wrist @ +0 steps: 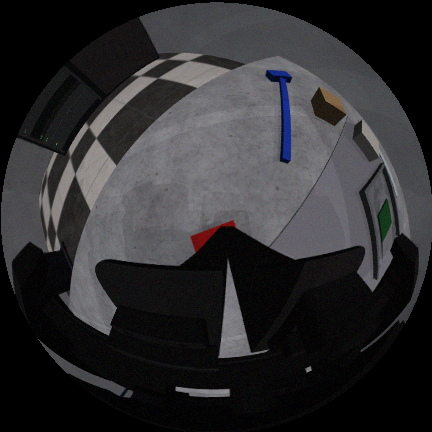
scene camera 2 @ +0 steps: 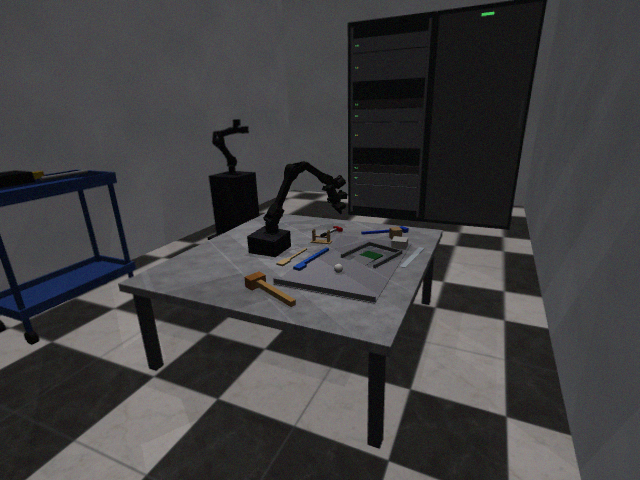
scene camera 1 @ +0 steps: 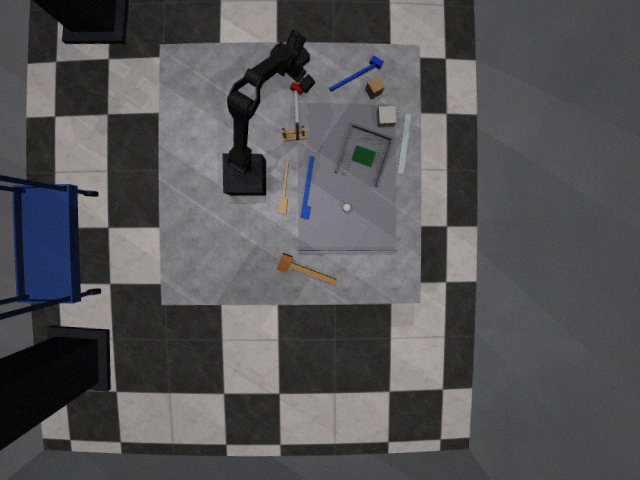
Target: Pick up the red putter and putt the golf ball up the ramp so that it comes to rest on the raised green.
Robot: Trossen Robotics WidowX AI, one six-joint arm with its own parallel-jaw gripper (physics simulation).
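Places are measured from the arm's base along level axes (x ahead, y left, z up), in millimetres.
Pixels of known places: gripper, fingertip midpoint: [wrist: 225,232] [scene camera 2: 340,213] [scene camera 1: 300,75]; arm's base at its link origin: [scene camera 2: 271,232] [scene camera 1: 243,167].
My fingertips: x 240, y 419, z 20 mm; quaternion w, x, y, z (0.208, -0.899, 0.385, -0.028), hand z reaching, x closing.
Note:
For each thing: its middle in the pictures, then the offset to it from my fingertips. "*": a spot on its surface instead. Level surfaces: height alone.
- white golf ball at the middle of its body: [scene camera 2: 338,268] [scene camera 1: 346,207] 241 mm ahead, 569 mm right, 94 mm down
- grey ramp mat at its surface level: 116 mm down
- green patch at a spot on its surface: [wrist: 384,219] [scene camera 1: 362,154] [scene camera 2: 370,254] * 307 mm ahead, 306 mm right, 110 mm down
- blue hammer-like club at the middle of its body: [wrist: 280,100] [scene camera 1: 355,74] [scene camera 2: 384,230] 258 mm ahead, 90 mm left, 108 mm down
- tan cube at the middle of its body: [wrist: 327,105] [scene camera 1: 374,88] [scene camera 2: 395,233] 351 mm ahead, 13 mm left, 89 mm down
- grey cube at the middle of its body: [wrist: 366,139] [scene camera 1: 386,116] [scene camera 2: 399,242] 414 mm ahead, 121 mm right, 93 mm down
- blue putter at the middle of its body: [scene camera 1: 309,187] [scene camera 2: 313,258] 57 mm ahead, 480 mm right, 109 mm down
- wooden putter at the middle of its body: [scene camera 1: 284,187] [scene camera 2: 293,256] 63 mm back, 485 mm right, 114 mm down
- wooden mallet at the middle of its body: [scene camera 2: 271,290] [scene camera 1: 308,271] 68 mm ahead, 886 mm right, 99 mm down
- pale bar at the middle of its body: [scene camera 2: 412,256] [scene camera 1: 404,143] 517 mm ahead, 237 mm right, 117 mm down
The red putter lies with its red head [scene camera 1: 296,87] [scene camera 2: 337,229] [wrist: 203,238] on the table and its pale shaft [scene camera 1: 296,110] resting on a small wooden stand [scene camera 1: 294,133] [scene camera 2: 320,236]. My gripper [scene camera 1: 304,82] [scene camera 2: 339,203] [wrist: 225,232] is shut with nothing between the fingers and hangs above the red head, which shows just past the fingertips in the wrist view. The white golf ball [scene camera 1: 347,207] [scene camera 2: 338,268] sits on the grey ramp mat [scene camera 1: 347,233] [scene camera 2: 347,286]. The green patch [scene camera 1: 363,155] [scene camera 2: 370,254] [wrist: 384,219] lies inside a dark low frame.
A blue hammer-like club [scene camera 1: 356,73] [wrist: 285,116], a tan cube [scene camera 1: 374,87] [wrist: 328,105] and a grey cube [scene camera 1: 387,114] lie at the back right. A blue putter [scene camera 1: 308,188], a wooden putter [scene camera 1: 284,190], a wooden mallet [scene camera 1: 306,270] [scene camera 2: 268,286] and a pale bar [scene camera 1: 404,143] also lie on the table.

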